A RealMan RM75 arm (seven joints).
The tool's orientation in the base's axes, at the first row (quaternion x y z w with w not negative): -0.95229 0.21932 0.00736 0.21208
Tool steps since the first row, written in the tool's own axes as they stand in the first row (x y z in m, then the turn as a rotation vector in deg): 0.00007 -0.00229 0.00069 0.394 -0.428 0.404; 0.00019 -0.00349 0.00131 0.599 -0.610 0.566; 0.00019 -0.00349 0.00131 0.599 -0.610 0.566; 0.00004 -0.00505 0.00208 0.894 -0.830 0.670; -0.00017 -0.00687 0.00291 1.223 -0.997 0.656; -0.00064 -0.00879 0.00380 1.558 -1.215 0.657; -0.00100 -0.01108 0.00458 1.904 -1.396 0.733; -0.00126 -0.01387 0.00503 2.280 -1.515 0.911; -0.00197 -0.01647 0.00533 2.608 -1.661 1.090
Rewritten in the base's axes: 0.00108 0.00212 0.00028 0.568 0.349 -0.238; 0.00174 0.00329 0.00019 0.843 0.479 -0.335; 0.00174 0.00329 0.00019 0.843 0.479 -0.335; 0.00233 0.00494 0.00013 1.210 0.578 -0.373; 0.00297 0.00685 0.00012 1.577 0.571 -0.328; 0.00342 0.00897 0.00013 1.971 0.610 -0.278; 0.00412 0.01130 0.00038 2.366 0.645 -0.311; 0.00510 0.01386 0.00112 2.770 0.659 -0.466; 0.00557 0.01639 0.00196 3.142 0.714 -0.605
